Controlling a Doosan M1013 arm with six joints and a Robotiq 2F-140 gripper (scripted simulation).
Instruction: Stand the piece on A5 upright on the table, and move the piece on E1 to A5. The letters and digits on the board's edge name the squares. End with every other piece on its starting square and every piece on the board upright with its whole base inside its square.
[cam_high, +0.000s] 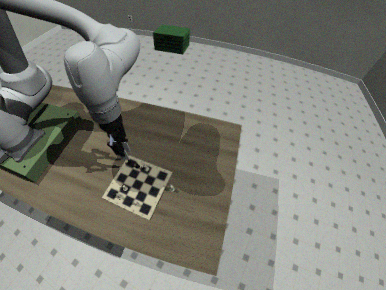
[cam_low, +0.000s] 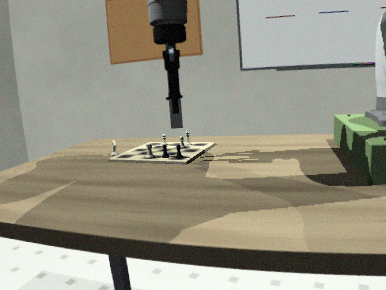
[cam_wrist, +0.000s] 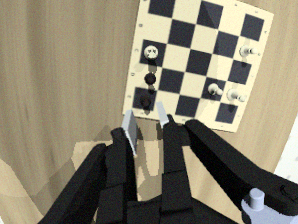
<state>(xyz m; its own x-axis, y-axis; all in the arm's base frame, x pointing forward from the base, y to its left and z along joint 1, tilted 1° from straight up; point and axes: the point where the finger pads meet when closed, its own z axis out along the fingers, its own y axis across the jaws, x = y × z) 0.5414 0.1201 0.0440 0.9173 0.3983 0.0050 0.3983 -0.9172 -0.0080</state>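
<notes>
Right now my hand is 110 mm above the small chessboard, 80 mm to the left of it and 70 mm short of it.
</notes>
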